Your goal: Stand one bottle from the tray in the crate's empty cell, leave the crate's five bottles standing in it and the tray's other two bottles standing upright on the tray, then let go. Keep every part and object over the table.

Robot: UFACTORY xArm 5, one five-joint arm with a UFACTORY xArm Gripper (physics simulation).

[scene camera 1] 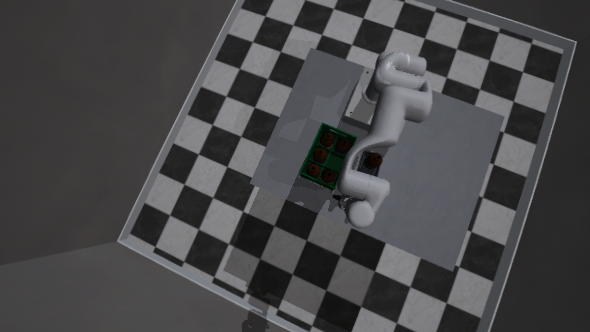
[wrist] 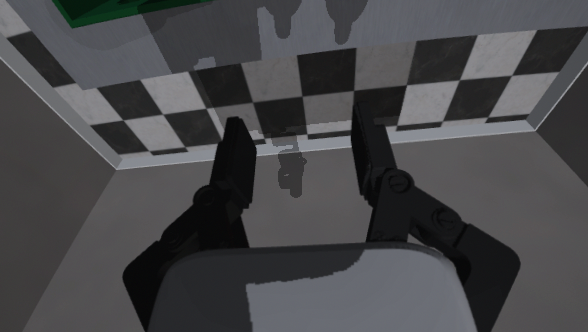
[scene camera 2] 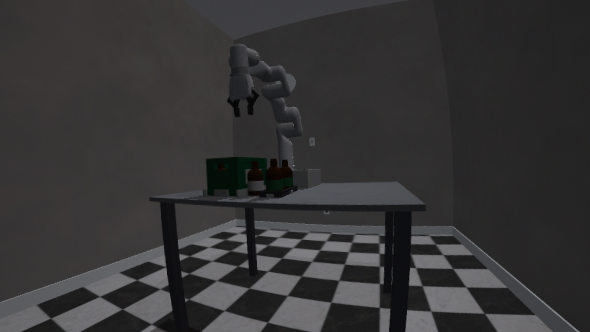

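Where they show: gripper, fingertip midpoint: (wrist: pixel 299 126) (scene camera 2: pixel 244 115); arm's base, origin of the base link: (scene camera 1: pixel 374 93).
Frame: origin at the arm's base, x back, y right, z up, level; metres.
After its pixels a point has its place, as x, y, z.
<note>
The green crate (scene camera 1: pixel 317 182) @[-0.552, 0.066, -0.017] (scene camera 2: pixel 227 181) @[-0.551, 0.037, -0.032] (wrist: pixel 80 22) @[-0.552, 0.148, 0.077] holds several brown bottles. Its empty cell (scene camera 1: pixel 334 161) @[-0.402, 0.034, -0.090] is on the side towards the arm. In scene camera 2, a white-labelled bottle (scene camera 2: pixel 255 175) @[-0.511, -0.091, -0.008] and two green-labelled bottles (scene camera 2: pixel 274 176) @[-0.526, -0.194, -0.013] (scene camera 2: pixel 287 173) @[-0.348, -0.170, -0.007] stand upright at the dark tray (scene camera 2: pixel 279 192) @[-0.538, -0.221, -0.078]; whether the white-labelled bottle's base is on the tray is unclear. In scene camera 1, one tray bottle (scene camera 1: pixel 374 160) @[-0.337, -0.137, 0.038] shows and the arm hides the others. My gripper (scene camera 2: pixel 244 114) @[-0.580, -0.087, 0.245] (wrist: pixel 299 126) @[-0.580, -0.087, 0.245] is open and empty, high above the crate and bottles. Scene camera 1 mostly hides it.
The grey table (scene camera 1: pixel 440 180) @[-0.249, -0.515, -0.099] (scene camera 2: pixel 345 195) @[-0.451, -0.471, -0.099] carries the arm's pale base block (scene camera 2: pixel 307 178) @[-0.157, -0.202, -0.044]. The table's edge (wrist: pixel 215 66) @[-0.699, 0.084, -0.098] runs across the wrist view, with checkered floor (wrist: pixel 325 75) beyond it. The arm (scene camera 1: pixel 390 115) @[-0.348, -0.040, 0.580] reaches over the tray.
</note>
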